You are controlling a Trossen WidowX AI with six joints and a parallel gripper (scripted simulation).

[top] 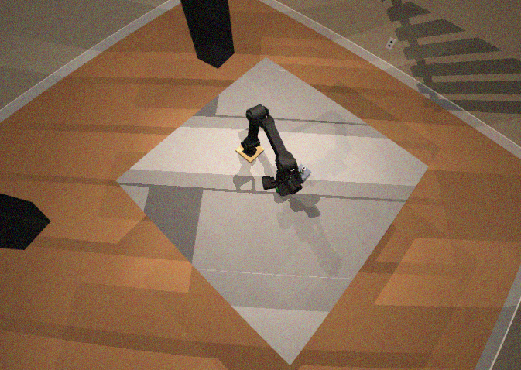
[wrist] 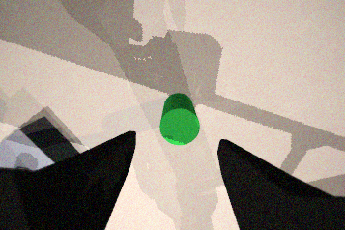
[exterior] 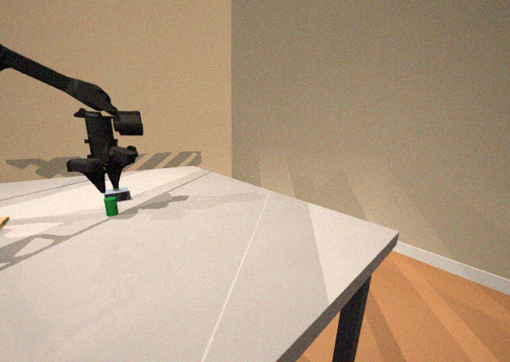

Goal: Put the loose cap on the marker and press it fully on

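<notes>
My gripper tip is 50 mm above the green marker cap.
</notes>
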